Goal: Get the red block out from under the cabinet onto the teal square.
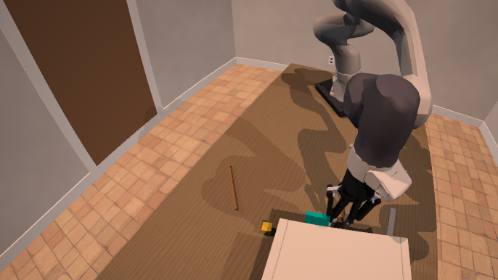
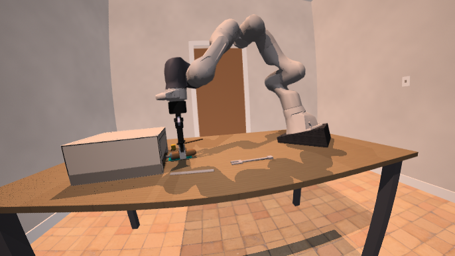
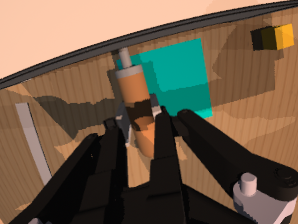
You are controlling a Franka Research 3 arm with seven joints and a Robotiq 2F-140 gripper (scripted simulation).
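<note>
The teal square lies 4 cm to the right of my hand, 4 cm below it and 1 cm ahead of it. Round my hand: yellow cube: 19 cm to the right, 4 cm ahead, 2 cm below; then flat grey bar: 17 cm to the left, 4 cm below, 2 cm behind; then grey forked tool: 26 cm behind, 17 cm to the left, 3 cm below.
</note>
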